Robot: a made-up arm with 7 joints.
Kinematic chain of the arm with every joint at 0, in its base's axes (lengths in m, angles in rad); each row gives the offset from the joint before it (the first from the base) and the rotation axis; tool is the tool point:
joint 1: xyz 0 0 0.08 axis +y
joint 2: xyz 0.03 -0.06 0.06 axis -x
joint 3: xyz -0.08 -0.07 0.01 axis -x
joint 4: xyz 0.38 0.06 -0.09 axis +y
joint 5: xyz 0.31 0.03 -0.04 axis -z
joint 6: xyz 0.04 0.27 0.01 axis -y
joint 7: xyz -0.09 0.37 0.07 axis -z
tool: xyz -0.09 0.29 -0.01
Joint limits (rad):
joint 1: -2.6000..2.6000
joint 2: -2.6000..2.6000
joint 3: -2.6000..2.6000
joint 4: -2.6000..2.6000
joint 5: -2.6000..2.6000
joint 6: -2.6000..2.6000
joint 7: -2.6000..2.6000
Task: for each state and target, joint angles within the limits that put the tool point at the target. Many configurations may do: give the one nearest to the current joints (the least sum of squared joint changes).
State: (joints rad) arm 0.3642 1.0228 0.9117 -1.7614 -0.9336 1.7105 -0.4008
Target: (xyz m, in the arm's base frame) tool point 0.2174 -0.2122 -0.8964
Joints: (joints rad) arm 0.5075 0.8123 0.7582 -1.7833 -0.5470 1.8460 -0.4047
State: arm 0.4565 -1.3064 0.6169 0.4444 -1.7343 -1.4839 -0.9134
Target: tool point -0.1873 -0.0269 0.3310
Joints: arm 0.1283 -1.2373 0.7147 -0.0626 -1.6069 -1.6044 -0.5620
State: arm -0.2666 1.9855 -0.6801 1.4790 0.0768 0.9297 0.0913
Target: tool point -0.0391 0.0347 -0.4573
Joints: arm -0.0255 2.1467 -0.4114 1.1002 -0.7099 0.9481 -0.4182
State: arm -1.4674 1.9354 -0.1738 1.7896 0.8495 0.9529 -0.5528
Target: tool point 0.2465 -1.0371 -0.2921
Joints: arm -1.3047 1.9237 -0.1484 1.9796 1.0566 1.0487 -0.4216
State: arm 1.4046 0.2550 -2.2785 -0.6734 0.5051 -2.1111 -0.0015
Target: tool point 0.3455 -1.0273 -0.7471
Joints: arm 1.9507 0.1444 -2.3322 -0.6977 0.0743 -1.9334 -0.2824
